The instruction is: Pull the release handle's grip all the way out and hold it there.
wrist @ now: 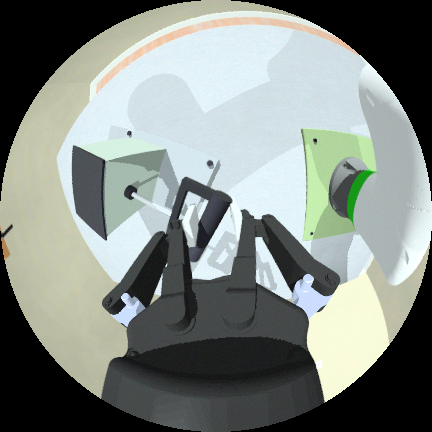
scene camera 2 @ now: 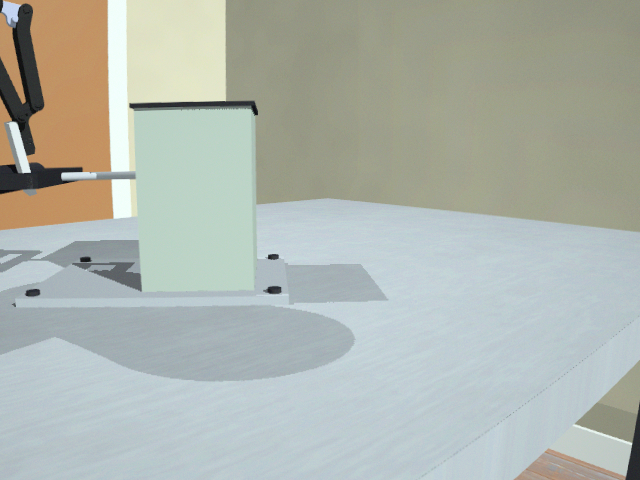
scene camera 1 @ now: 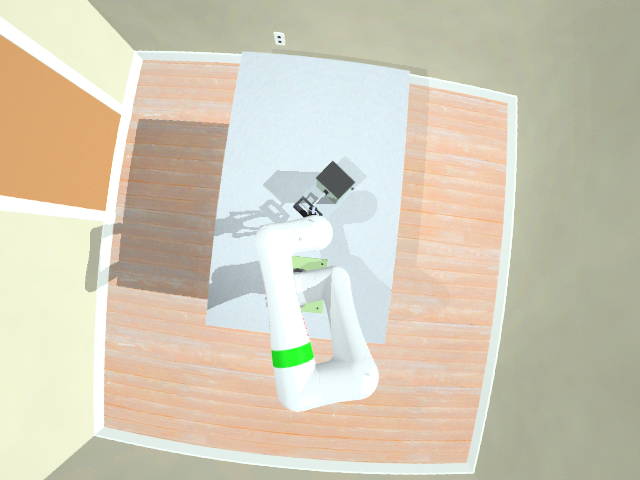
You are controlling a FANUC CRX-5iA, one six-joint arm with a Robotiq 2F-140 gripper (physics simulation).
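Observation:
The release handle's grip [scene camera 1: 299, 202] [scene camera 2: 9, 179] [wrist: 215, 214] is a black, open rectangular frame with a thick round bar. A thin pale rod [scene camera 2: 114, 175] [wrist: 154, 204] joins it to a pale green housing [scene camera 2: 196, 201] [wrist: 120, 200] with a dark lid [scene camera 1: 334, 179]. A long stretch of rod shows between housing and grip. My gripper [wrist: 212, 209] is shut on the grip's round bar, one white pad inside the frame and the other outside. In scene camera 2 the grip is cut off by the left edge. The arm partly hides the gripper in scene camera 1.
The housing stands on a bolted base plate [scene camera 2: 155, 300] on the pale table [scene camera 1: 320, 113]. The arm's green mounting plate [scene camera 1: 310, 262] [wrist: 317, 200] is on the same table. The white arm [scene camera 1: 284, 310] bends over its near side. Table edges show in scene camera 2.

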